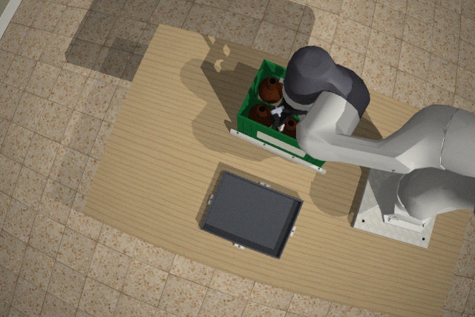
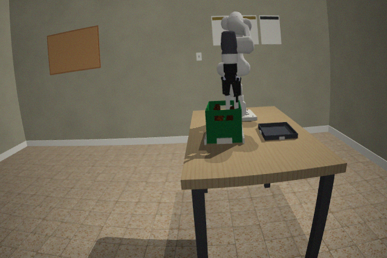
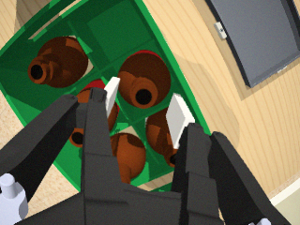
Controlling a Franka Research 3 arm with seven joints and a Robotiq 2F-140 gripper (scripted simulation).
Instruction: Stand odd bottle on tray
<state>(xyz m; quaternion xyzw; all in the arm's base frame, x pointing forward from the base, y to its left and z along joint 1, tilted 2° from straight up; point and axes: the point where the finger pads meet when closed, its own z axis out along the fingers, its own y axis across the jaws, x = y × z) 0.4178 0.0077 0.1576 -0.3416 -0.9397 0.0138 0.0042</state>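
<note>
The glass bottle lies 10 cm below my hand. Also, from my hand: green crate: 10 cm below, 5 cm to the right; then dark grey tray: 26 cm to the left, 17 cm below, 3 cm behind.
</note>
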